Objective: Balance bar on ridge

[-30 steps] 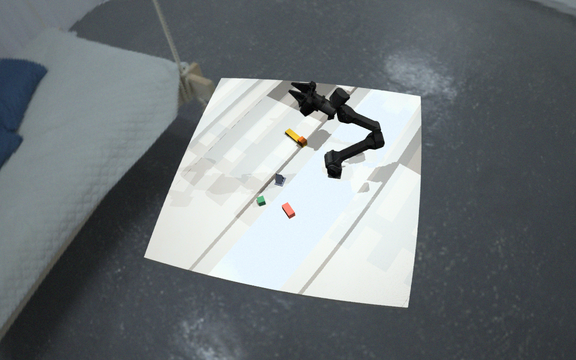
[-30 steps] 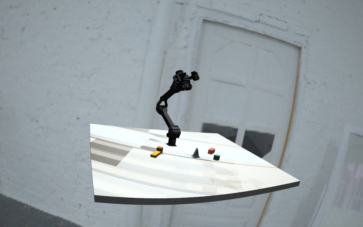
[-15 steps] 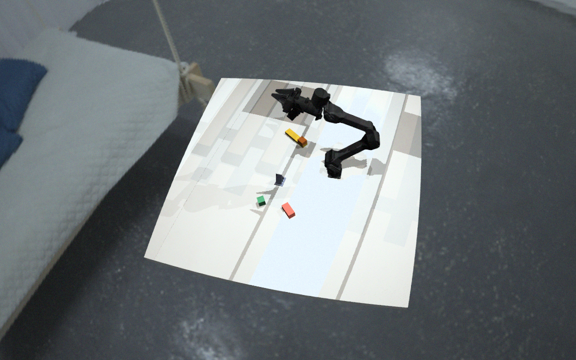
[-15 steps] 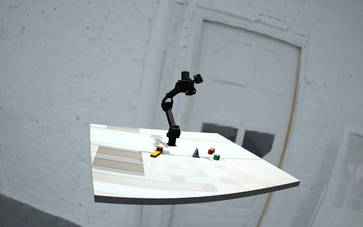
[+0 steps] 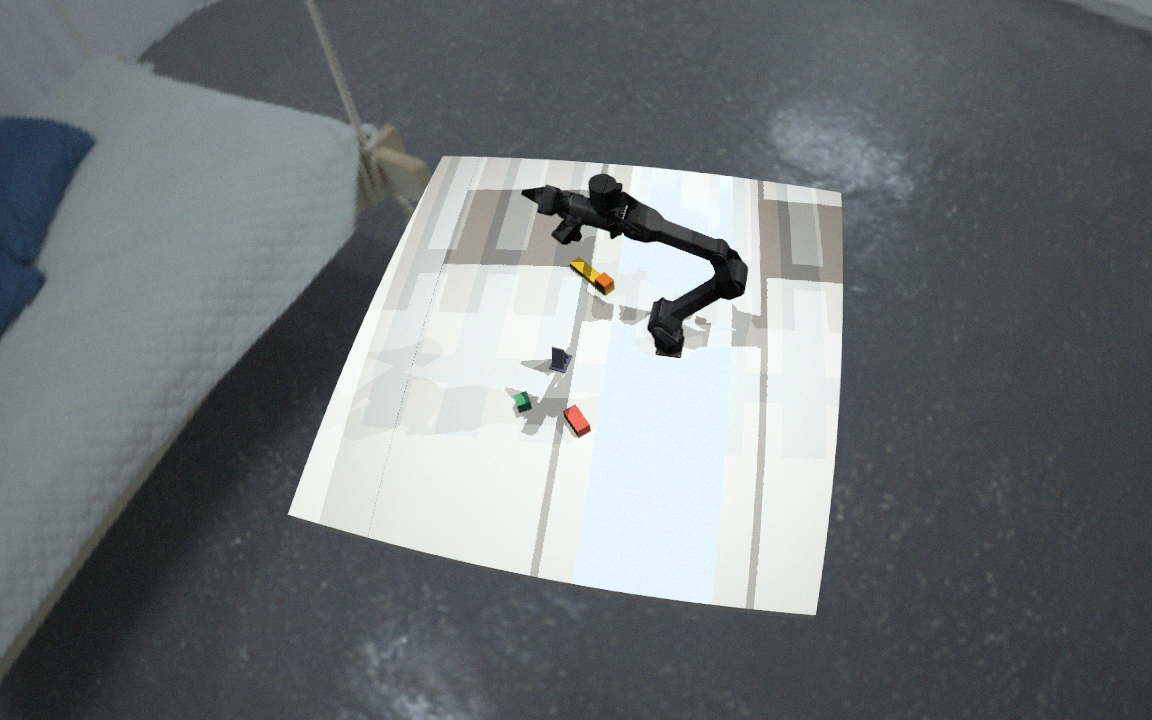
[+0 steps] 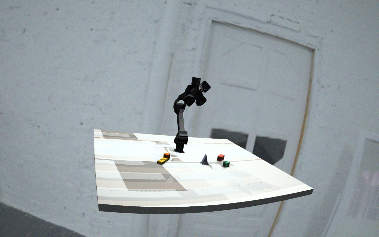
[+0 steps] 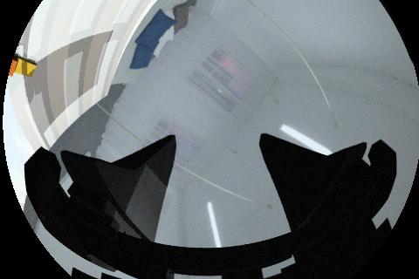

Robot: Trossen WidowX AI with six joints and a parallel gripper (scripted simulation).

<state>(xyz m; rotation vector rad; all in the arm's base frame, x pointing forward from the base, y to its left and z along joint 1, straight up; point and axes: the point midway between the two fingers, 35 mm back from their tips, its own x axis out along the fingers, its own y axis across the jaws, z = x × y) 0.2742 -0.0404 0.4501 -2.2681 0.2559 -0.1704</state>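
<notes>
The yellow bar lies 43 cm below my gripper tip, 12 cm to the right of it and 9 cm behind it. The rest, counted from my gripper tip: green block: 44 cm below, 27 cm to the left, 1 cm ahead; red block: 44 cm below, 30 cm to the left, 13 cm behind.
</notes>
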